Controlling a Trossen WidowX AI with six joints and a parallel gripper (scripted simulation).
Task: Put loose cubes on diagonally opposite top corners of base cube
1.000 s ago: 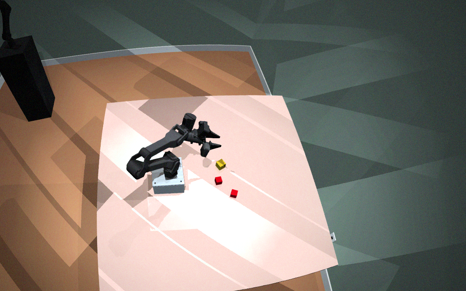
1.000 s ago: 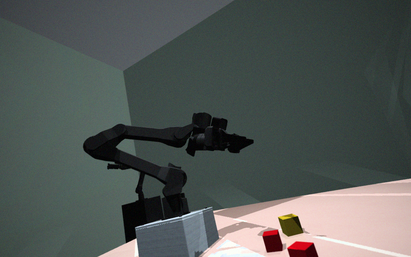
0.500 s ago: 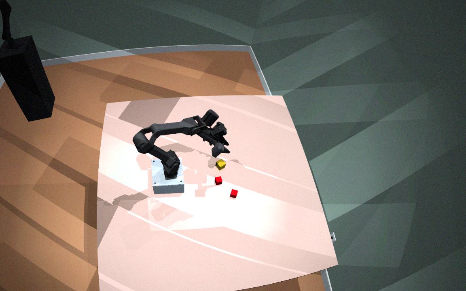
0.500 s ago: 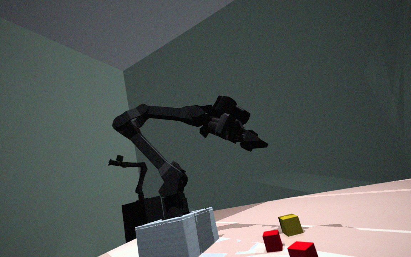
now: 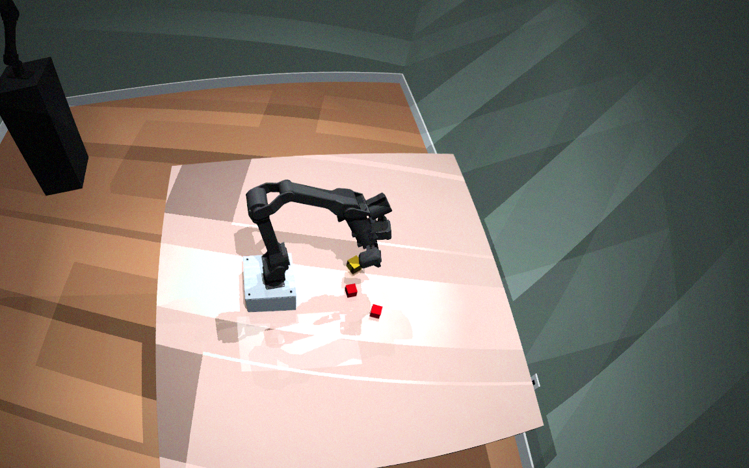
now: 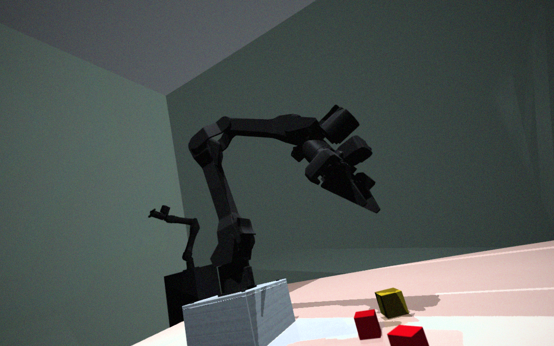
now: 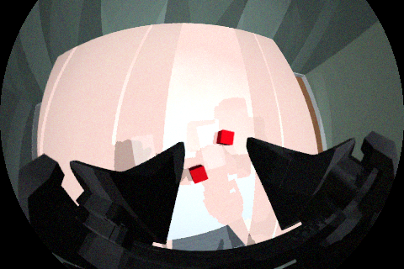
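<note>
The red cube lies 1 cm behind my gripper tip, 9 cm to the right of it and 18 cm below it. Also, from my gripper tip: yellow cube: 3 cm behind, 10 cm to the left, 18 cm below.
</note>
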